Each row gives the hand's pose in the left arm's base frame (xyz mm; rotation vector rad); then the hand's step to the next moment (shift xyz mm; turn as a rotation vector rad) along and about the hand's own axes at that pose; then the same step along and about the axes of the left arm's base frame.
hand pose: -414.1 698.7 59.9 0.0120 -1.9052 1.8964
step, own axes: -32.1 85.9 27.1 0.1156 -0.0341 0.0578
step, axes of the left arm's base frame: -6.5 -30.8 -90.3 -0.1108 -0.0218 0.0716
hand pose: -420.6 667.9 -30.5 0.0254 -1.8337 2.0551
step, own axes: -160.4 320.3 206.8 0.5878 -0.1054 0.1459
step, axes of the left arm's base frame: 5.2 -265.0 -317.5 -0.5480 0.0262 0.2774
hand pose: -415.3 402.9 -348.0 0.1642 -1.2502 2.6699
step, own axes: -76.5 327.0 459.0 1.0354 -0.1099 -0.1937
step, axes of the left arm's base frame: 13.1 -567.5 34.6 -0.9907 0.3454 0.1441
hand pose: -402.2 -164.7 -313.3 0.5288 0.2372 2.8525
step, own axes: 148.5 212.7 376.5 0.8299 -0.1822 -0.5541
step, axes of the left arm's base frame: -37.1 -123.0 438.8 -0.9233 0.3210 -0.2709
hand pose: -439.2 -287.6 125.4 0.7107 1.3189 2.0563
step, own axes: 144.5 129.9 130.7 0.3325 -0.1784 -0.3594
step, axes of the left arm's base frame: -31.5 139.8 185.2 -0.4466 0.0804 -0.2561
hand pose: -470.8 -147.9 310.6 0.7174 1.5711 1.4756
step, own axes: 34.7 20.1 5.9 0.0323 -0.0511 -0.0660
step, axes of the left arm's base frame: -14.3 35.5 13.4 -0.0657 -0.0125 -0.0595
